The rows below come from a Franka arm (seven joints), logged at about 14 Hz.
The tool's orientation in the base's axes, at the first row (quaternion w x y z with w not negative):
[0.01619 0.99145 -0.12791 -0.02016]
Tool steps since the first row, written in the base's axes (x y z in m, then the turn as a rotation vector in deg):
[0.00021 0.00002 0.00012 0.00 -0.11 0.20]
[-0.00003 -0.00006 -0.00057 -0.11 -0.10 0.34]
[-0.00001 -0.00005 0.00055 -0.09 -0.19 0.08]
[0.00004 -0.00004 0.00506 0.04 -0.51 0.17]
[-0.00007 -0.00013 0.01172 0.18 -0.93 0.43]
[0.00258 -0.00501 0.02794 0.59 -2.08 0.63]
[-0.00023 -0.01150 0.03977 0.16 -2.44 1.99]
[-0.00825 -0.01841 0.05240 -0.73 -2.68 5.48]
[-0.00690 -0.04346 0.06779 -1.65 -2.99 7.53]
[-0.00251 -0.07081 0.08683 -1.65 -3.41 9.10]
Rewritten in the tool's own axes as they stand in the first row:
[0.00019 -0.00007 -0.00013 0.02 0.11 -0.20]
[0.00001 0.00004 0.00057 -0.09 0.14 -0.33]
[-0.00002 0.00007 -0.00055 -0.04 0.21 -0.07]
[-0.00013 0.00022 -0.00505 0.16 0.49 -0.16]
[-0.00045 0.00058 -0.01170 0.40 0.87 -0.41]
[0.00277 0.00523 -0.02788 1.08 1.89 -0.60]
[0.00128 0.01266 -0.03940 0.70 2.39 -1.93]
[-0.00517 0.02184 -0.05147 -0.22 2.98 -5.37]
[0.00195 0.04629 -0.06622 -1.10 3.59 -7.37]
[0.01247 0.07233 -0.08470 -1.05 4.05 -8.92]

